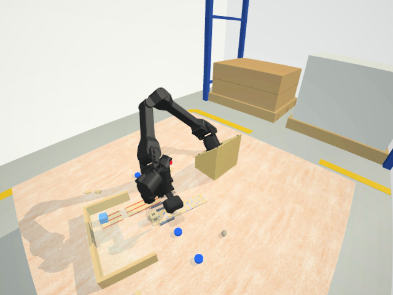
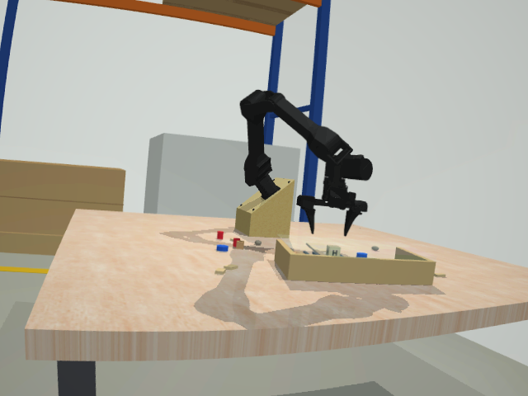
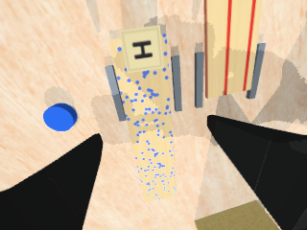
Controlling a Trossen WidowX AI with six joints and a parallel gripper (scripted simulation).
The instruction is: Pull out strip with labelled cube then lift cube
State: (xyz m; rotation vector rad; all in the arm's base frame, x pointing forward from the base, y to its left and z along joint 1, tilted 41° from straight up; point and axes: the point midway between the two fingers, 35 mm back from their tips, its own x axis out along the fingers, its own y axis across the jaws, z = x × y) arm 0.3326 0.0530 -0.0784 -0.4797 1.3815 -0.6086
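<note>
My gripper tip is now 60 mm short of the labelled cube, 10 mm to the left of it and 40 mm above it.
</note>
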